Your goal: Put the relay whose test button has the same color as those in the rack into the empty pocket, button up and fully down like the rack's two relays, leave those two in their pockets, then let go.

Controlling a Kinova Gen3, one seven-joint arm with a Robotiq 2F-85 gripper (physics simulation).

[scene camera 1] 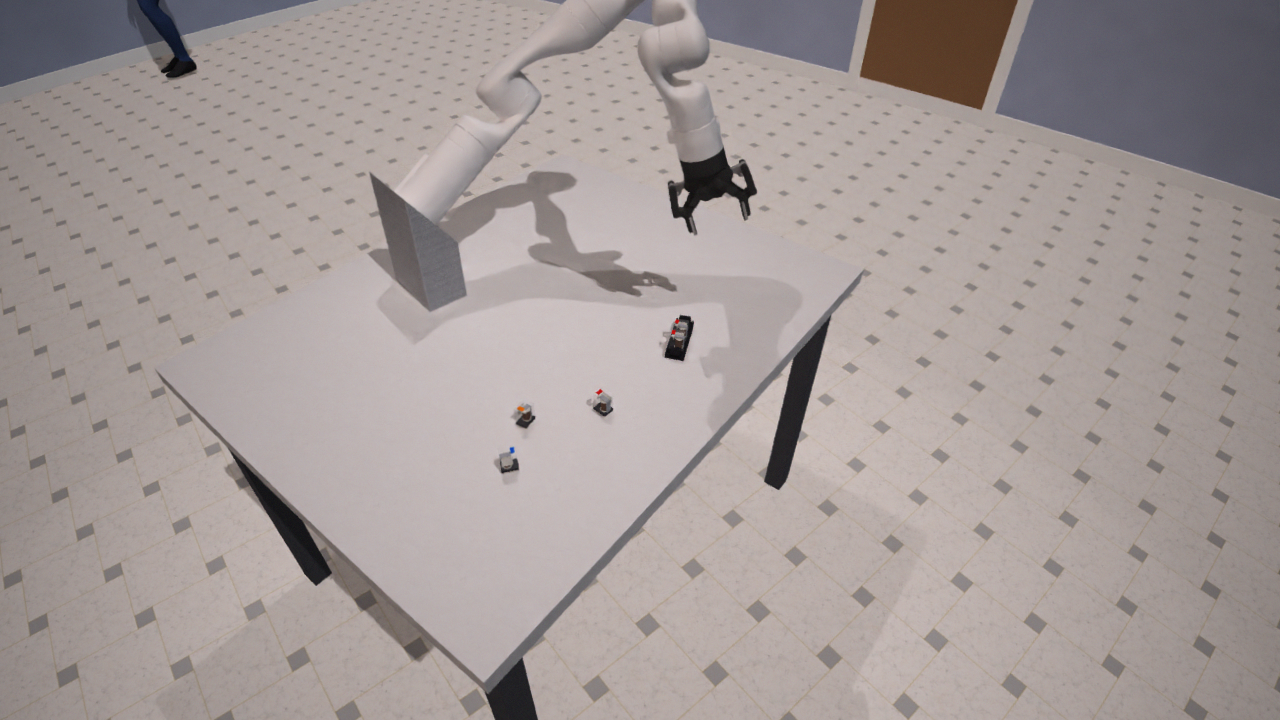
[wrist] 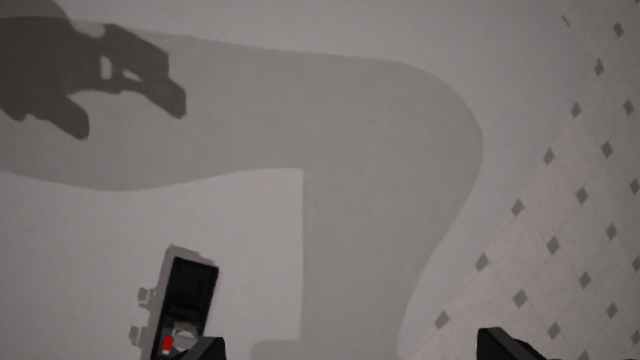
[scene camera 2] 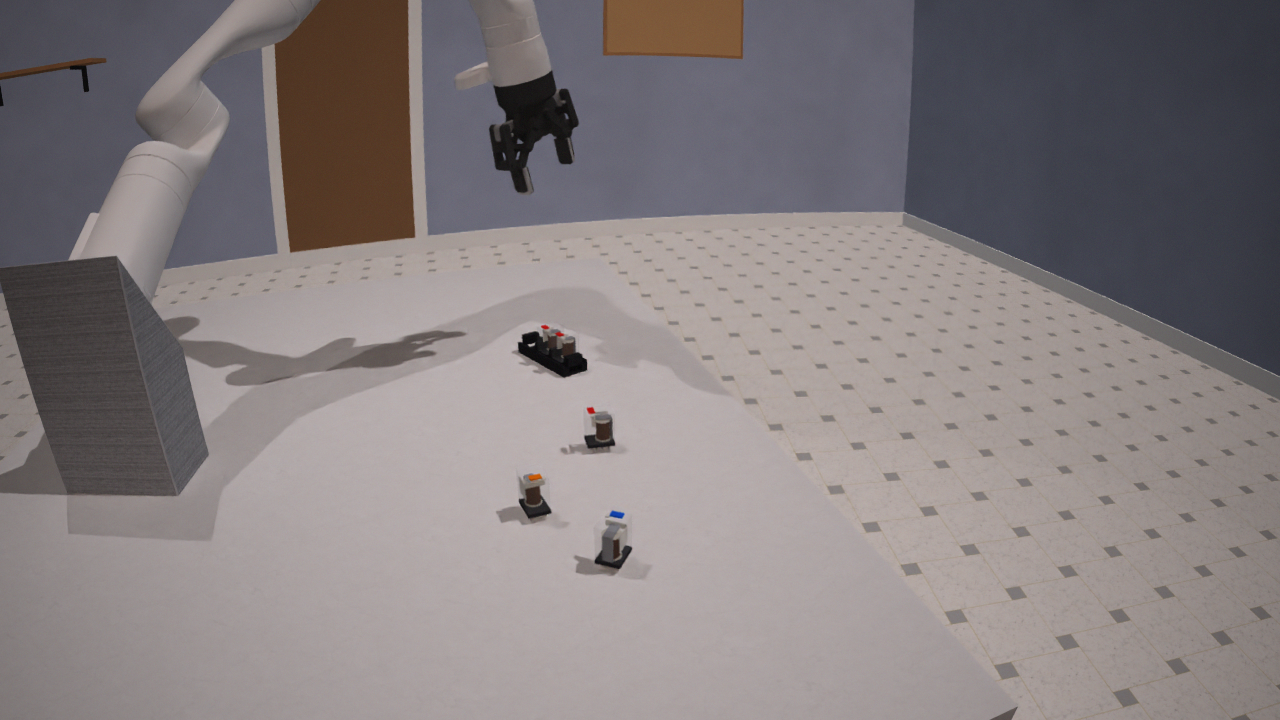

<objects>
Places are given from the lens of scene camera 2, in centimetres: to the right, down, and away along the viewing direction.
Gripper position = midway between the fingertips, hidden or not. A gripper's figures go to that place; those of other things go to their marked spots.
gripper point(scene camera 2: 547, 177): -12, -24, 95
black rack point(scene camera 2: 574, 363): -8, 0, 92
</objects>
